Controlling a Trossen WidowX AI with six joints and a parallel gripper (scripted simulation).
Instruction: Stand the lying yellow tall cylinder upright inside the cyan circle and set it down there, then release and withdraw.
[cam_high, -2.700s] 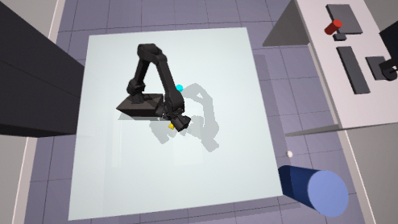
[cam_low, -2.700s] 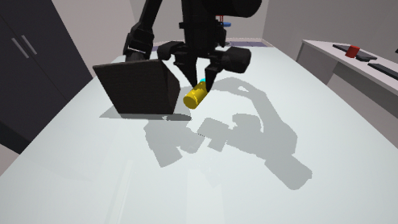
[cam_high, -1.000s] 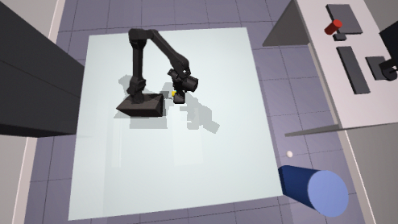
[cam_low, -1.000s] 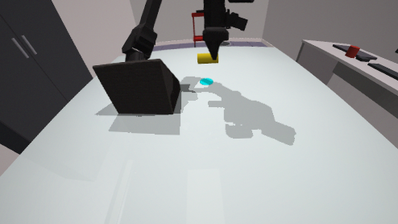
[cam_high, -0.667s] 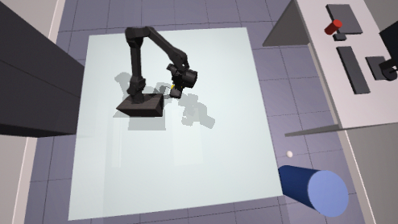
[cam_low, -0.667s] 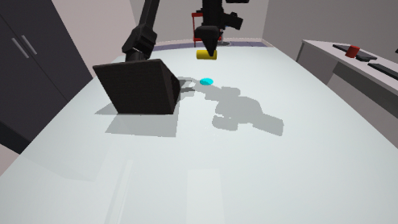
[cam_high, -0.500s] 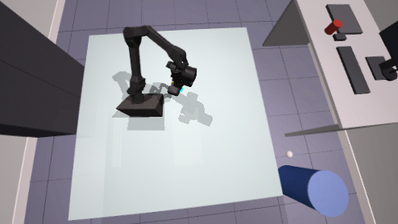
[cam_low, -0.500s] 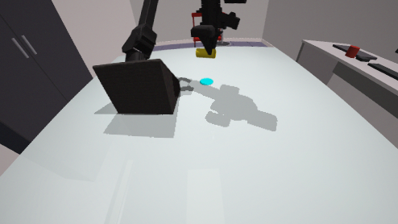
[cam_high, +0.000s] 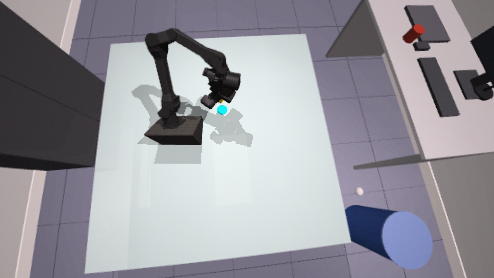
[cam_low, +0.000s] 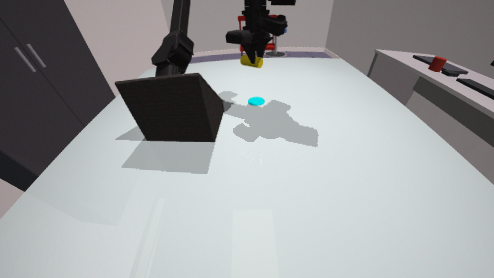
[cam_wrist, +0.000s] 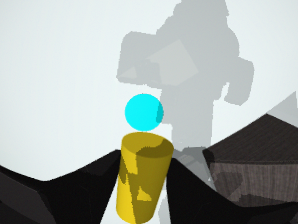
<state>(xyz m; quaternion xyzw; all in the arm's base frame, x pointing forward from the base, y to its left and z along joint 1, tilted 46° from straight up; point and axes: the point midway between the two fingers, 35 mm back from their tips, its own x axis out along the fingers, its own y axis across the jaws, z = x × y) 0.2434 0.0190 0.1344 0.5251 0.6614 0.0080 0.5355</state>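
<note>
My gripper tip is 1 cm to the right of the cyan circle and 15 cm above it. Round my gripper tip: yellow tall cylinder 1 cm behind, 1 cm to the left.
</note>
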